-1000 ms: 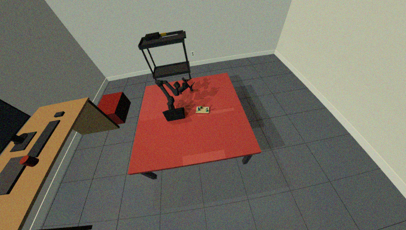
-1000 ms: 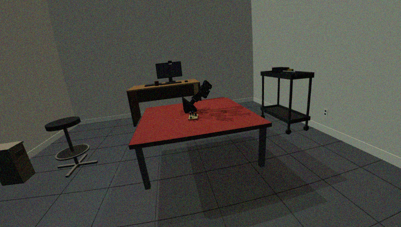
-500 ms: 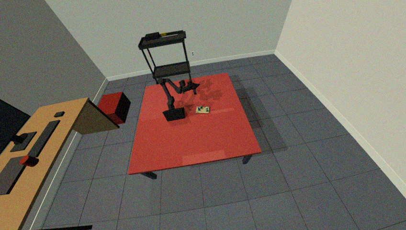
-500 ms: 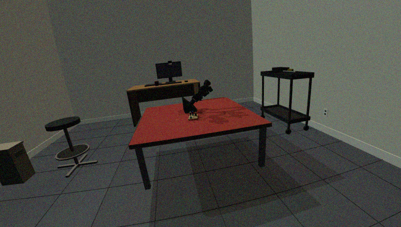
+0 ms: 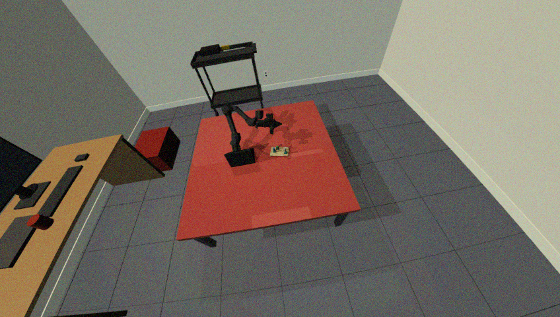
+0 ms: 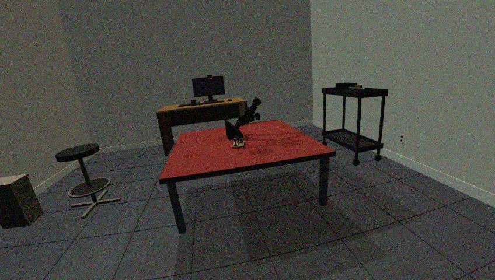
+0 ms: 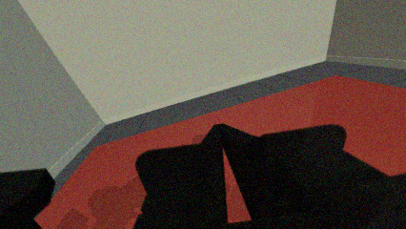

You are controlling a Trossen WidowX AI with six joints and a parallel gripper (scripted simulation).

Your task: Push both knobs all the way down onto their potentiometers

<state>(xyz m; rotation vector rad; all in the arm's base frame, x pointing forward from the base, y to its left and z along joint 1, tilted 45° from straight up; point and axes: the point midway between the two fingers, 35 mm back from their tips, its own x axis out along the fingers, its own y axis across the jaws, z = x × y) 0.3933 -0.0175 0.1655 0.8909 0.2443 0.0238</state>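
My gripper tip is now 10 cm past the blue knob, 12 cm to the left of it and 17 cm above it. The rest, counted from my gripper tip: grey knob 15 cm to the right, 15 cm below.
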